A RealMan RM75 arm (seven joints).
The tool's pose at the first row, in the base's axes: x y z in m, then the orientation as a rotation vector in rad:
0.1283, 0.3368, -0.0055, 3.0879, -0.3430, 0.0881
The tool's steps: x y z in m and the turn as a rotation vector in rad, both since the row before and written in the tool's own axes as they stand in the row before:
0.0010, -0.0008, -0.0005, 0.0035, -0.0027, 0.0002
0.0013, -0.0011, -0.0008, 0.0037, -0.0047, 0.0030
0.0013, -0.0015, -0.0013, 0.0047, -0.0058, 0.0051
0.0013, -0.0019, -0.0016, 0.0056, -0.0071, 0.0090
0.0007, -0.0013, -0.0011, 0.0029, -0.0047, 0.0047
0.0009, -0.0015, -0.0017, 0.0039, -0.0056, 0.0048
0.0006, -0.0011, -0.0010, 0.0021, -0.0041, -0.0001
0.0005, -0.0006, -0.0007, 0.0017, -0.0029, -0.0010
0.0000, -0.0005, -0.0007, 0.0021, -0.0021, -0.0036
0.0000, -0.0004, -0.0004, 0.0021, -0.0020, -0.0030
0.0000, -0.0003, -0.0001, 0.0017, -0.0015, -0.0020
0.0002, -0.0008, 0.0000, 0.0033, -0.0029, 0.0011
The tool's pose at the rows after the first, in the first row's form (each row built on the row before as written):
0.1294, 0.3374, -0.0050, 3.0917, -0.3436, 0.0846
0.1309, 0.3382, -0.0042, 3.0956, -0.3487, 0.0781
0.1324, 0.3394, -0.0029, 3.1003, -0.3571, 0.0702
0.1340, 0.3410, -0.0013, 3.1054, -0.3717, 0.0605
0.1349, 0.3421, -0.0002, 3.1081, -0.3794, 0.0539
0.1361, 0.3434, 0.0015, 3.1119, -0.3874, 0.0460
0.1369, 0.3443, 0.0025, 3.1146, -0.3875, 0.0401
0.1375, 0.3448, 0.0032, 3.1169, -0.3862, 0.0359
0.1376, 0.3453, 0.0039, -3.1166, 0.3804, -0.0330
0.1377, 0.3457, 0.0043, -3.1149, 0.3754, -0.0303
0.1378, 0.3460, 0.0044, -3.1135, 0.3720, -0.0283
0.1382, 0.3467, 0.0044, -3.1097, 0.3732, -0.0244

